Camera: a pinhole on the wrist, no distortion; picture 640 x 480 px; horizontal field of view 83.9 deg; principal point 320.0 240.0 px. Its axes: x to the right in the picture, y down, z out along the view. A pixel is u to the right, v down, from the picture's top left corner.
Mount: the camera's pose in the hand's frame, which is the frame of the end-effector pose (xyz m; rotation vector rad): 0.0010 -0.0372 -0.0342 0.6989 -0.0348 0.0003
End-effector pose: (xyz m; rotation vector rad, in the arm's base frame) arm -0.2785 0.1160 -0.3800 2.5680 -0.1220 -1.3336
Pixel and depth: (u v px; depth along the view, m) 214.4 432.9 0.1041
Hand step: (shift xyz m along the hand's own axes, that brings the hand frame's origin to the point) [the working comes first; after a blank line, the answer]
In the camera's frame: -0.0309 0.0564 0.1041

-0.0339 -0.0606 0.0807
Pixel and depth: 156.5 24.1 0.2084
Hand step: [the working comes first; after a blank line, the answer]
In the camera's frame: -0.0957 -0.1264 0.2084

-0.0998 -0.2669 0.0409
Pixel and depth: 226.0 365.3 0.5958
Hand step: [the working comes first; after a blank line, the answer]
In the camera's frame: -0.1573 0.2097 0.5958

-0.1777 -0.2581 0.5514
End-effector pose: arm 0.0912 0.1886 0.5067 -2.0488 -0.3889 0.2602
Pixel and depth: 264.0 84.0 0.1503
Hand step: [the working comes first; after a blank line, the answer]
In the camera's frame: -0.0236 -0.0659 0.1503

-0.0266 -0.1840 0.0377
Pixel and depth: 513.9 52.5 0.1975
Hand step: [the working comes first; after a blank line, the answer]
In the camera's frame: 0.1076 -0.1040 0.1975

0.1034 -0.2451 0.0534
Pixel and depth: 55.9 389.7 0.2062
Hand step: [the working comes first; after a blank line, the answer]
In the camera's frame: -0.1530 0.0867 0.2062

-0.1595 -0.1017 0.1744
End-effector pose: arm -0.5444 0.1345 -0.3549 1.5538 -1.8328 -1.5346
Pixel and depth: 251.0 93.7 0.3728
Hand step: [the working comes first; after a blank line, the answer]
In the camera's frame: -0.0723 -0.1532 0.3728

-0.0813 -0.3935 0.1501
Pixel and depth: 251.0 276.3 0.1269
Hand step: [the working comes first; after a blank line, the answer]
In the camera's frame: -0.0246 0.0129 0.1269

-0.0278 -0.1086 0.0704
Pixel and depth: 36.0 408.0 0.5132
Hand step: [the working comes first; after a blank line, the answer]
In the camera's frame: -0.4094 0.2422 0.5132

-0.4274 -0.1772 0.5010
